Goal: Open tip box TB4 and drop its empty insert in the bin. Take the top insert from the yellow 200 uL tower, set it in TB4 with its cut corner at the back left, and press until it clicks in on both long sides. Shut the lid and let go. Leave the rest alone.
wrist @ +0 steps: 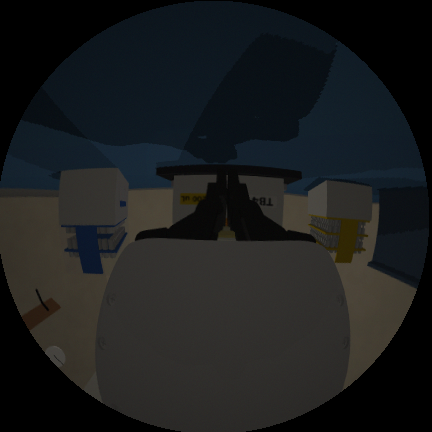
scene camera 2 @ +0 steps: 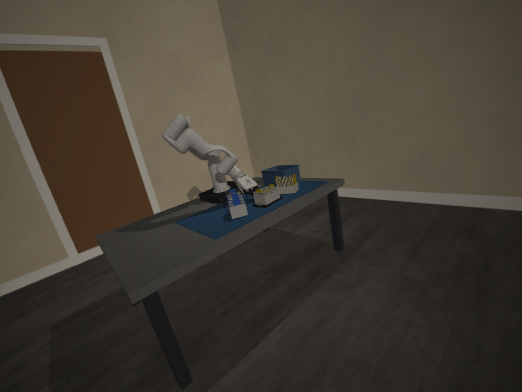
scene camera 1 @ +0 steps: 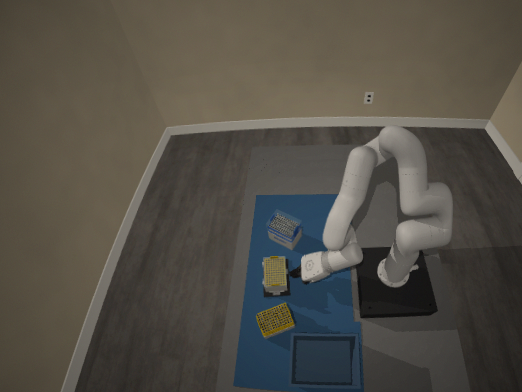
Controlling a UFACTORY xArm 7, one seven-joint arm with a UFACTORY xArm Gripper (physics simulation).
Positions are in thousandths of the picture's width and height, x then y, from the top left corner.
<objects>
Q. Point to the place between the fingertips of my gripper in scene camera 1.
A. At 558, 700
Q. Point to a mat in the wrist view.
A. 492, 207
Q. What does my gripper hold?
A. Nothing.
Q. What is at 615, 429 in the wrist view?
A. A tip box TB4.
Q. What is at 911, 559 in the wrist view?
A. A blue bin.
</objects>
